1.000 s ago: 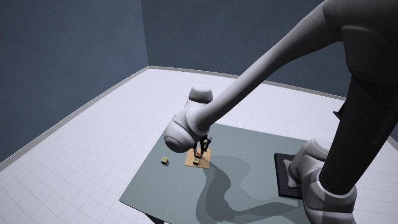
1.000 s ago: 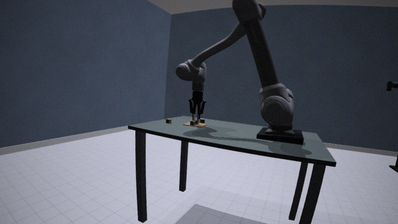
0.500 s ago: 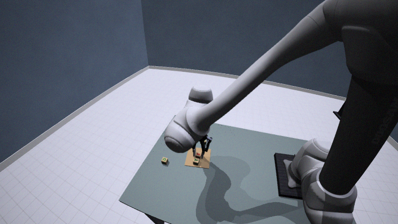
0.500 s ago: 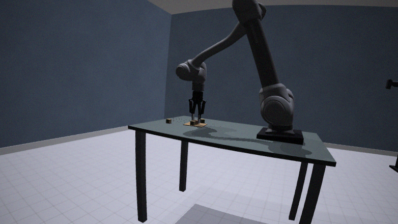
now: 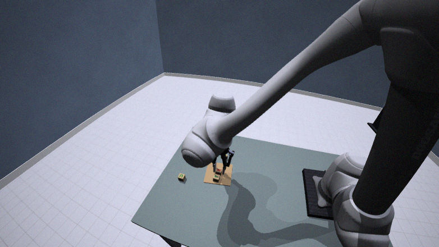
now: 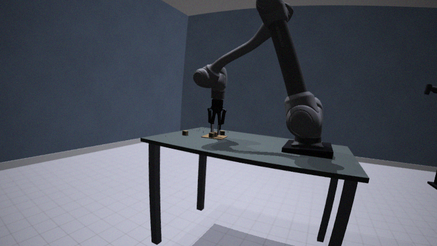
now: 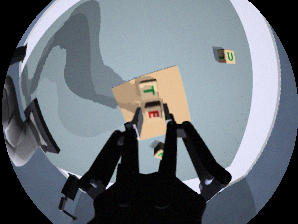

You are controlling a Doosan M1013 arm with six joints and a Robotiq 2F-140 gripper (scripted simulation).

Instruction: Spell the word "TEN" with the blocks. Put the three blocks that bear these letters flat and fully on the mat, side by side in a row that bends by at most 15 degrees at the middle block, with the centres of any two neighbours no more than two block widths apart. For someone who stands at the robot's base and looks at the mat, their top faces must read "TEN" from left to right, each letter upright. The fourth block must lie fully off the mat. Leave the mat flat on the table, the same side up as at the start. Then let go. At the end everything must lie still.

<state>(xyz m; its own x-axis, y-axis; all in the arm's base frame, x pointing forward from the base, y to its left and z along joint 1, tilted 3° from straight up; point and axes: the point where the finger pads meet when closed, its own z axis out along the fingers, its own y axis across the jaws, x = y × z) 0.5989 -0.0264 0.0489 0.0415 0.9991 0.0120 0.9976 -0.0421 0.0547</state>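
Now: hand 5 cm above the tan mat. Also, from my hand: block: 5 cm to the left, 3 cm below.
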